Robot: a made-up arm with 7 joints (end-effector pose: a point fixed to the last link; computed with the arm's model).
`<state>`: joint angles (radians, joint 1 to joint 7).
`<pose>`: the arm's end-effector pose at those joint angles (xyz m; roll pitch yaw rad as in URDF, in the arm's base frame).
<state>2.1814 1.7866 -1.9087 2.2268 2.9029 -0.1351 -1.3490</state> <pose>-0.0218 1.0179 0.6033 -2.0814 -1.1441 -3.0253</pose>
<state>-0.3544 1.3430 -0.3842 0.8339 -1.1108 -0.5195 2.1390</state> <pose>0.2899 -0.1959 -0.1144 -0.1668 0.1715 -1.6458</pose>
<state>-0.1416 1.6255 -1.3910 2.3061 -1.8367 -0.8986 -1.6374</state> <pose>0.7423 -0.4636 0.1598 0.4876 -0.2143 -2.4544</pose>
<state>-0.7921 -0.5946 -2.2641 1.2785 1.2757 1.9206 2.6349</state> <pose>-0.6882 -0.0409 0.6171 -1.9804 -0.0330 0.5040</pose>
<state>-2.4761 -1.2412 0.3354 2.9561 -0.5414 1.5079 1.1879</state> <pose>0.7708 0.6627 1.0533 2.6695 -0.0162 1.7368</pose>
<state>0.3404 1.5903 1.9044 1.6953 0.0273 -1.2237 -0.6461</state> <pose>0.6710 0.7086 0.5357 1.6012 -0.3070 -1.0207</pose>
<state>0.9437 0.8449 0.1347 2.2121 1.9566 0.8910 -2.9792</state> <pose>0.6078 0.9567 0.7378 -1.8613 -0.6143 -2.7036</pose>
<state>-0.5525 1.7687 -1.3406 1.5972 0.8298 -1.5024 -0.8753</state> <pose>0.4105 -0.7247 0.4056 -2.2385 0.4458 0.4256</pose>
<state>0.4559 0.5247 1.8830 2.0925 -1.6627 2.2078 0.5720</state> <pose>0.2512 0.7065 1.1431 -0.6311 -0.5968 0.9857</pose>
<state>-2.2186 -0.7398 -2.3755 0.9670 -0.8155 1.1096 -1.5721</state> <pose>0.0023 0.6266 0.1513 0.5033 -0.0793 -2.4270</pose>
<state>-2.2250 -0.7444 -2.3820 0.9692 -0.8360 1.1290 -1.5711</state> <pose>0.0143 0.6236 0.1465 0.5253 -0.0694 -2.4235</pose>
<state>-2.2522 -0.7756 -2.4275 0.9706 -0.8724 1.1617 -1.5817</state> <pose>0.0605 0.6051 0.1184 0.5914 -0.0786 -2.4477</pose>
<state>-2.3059 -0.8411 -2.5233 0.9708 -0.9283 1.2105 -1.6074</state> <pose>0.1445 0.5541 0.0633 0.7159 -0.1172 -2.5074</pose>
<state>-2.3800 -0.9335 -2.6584 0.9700 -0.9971 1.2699 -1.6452</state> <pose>0.2427 0.4573 -0.0044 0.8892 -0.1867 -2.5980</pose>
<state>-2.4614 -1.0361 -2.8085 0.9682 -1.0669 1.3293 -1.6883</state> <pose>0.3221 0.3238 -0.0625 1.0848 -0.2769 -2.7089</pose>
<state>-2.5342 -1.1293 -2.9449 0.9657 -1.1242 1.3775 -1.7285</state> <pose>0.3651 0.1882 -0.0969 1.2680 -0.3668 -2.8236</pose>
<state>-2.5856 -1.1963 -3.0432 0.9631 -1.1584 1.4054 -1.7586</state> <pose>0.3785 0.0877 -0.1102 1.4026 -0.4339 -2.9200</pose>
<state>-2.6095 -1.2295 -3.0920 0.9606 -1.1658 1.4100 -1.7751</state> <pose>0.3779 0.0394 -0.1139 1.4658 -0.4683 -2.9780</pose>
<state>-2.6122 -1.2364 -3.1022 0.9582 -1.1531 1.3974 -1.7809</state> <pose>0.3735 0.0319 -0.1156 1.4696 -0.4781 -3.0007</pose>
